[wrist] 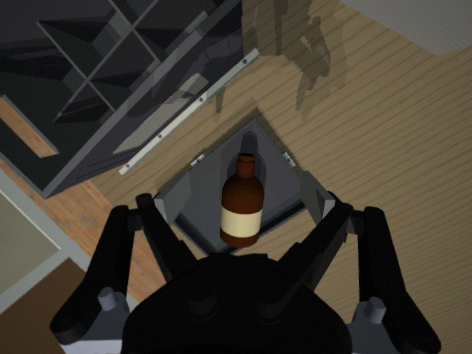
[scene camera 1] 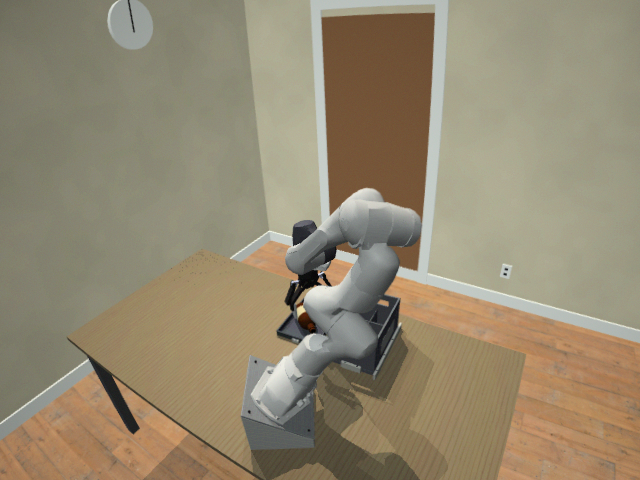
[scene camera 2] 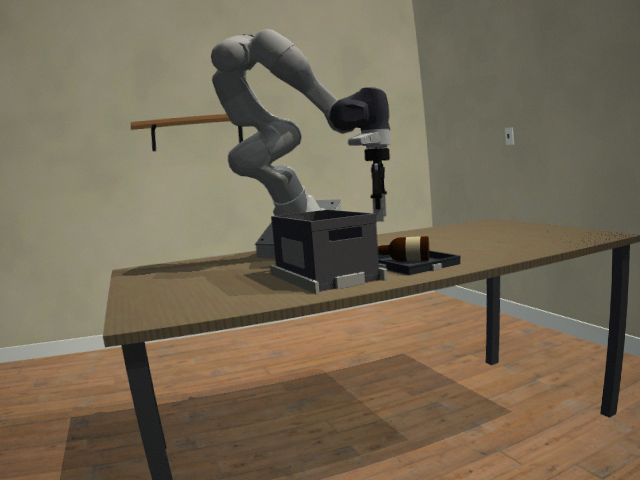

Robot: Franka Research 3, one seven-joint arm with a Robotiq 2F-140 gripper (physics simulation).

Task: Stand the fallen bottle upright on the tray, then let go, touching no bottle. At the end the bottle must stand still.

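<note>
A brown bottle (scene camera 1: pixel 303 317) (scene camera 2: pixel 415 249) (wrist: pixel 242 197) with a cream label lies on its side on the small dark tray (scene camera 1: pixel 285 331) (scene camera 2: pixel 448 260) (wrist: pixel 281 181). In the wrist view its neck points up the picture and its base is near the tray's lower edge. In scene camera 2 its neck points left towards the crate. My gripper (scene camera 2: pixel 380 214) (wrist: pixel 244 183) is open and empty, pointing down above the tray, with its fingers on either side of the bottle in the wrist view. In scene camera 1 my arm hides part of the gripper and tray.
A tall dark crate (scene camera 1: pixel 388 338) (scene camera 2: pixel 345 260) (wrist: pixel 222 47) with dividers stands close beside the tray, held by light edge strips. My arm's grey base block (scene camera 1: pixel 281 435) stands on the wooden table (scene camera 1: pixel 206 330) (scene camera 2: pixel 206 279). A wall shelf (scene camera 2: pixel 180 121) is behind the arm.
</note>
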